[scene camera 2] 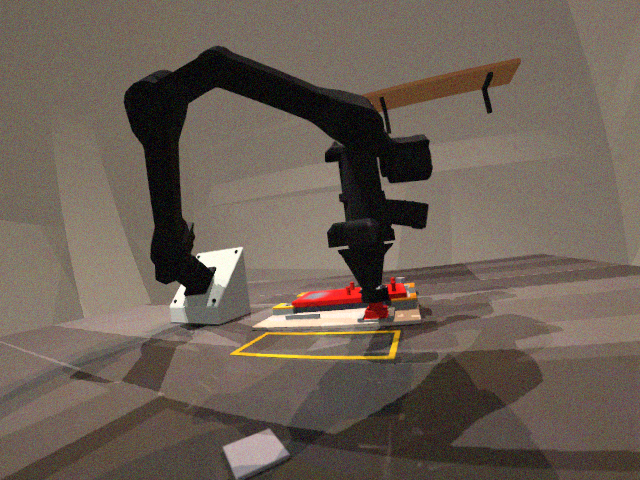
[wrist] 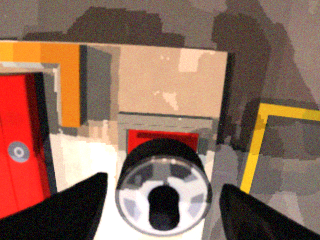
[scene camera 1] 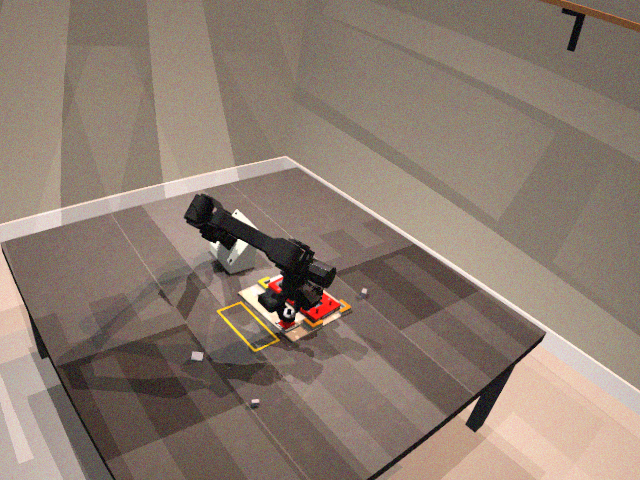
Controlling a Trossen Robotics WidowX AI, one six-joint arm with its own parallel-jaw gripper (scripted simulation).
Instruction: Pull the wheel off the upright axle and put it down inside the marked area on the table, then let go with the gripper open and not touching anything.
Path:
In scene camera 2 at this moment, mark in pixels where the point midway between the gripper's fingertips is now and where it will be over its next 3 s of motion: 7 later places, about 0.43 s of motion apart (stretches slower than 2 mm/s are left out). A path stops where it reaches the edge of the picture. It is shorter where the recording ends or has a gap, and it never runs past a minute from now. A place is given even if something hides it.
My gripper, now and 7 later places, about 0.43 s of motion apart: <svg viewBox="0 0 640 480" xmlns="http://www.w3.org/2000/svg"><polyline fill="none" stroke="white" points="374,294 374,292 374,291 373,287 373,284 373,281 372,278 372,273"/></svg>

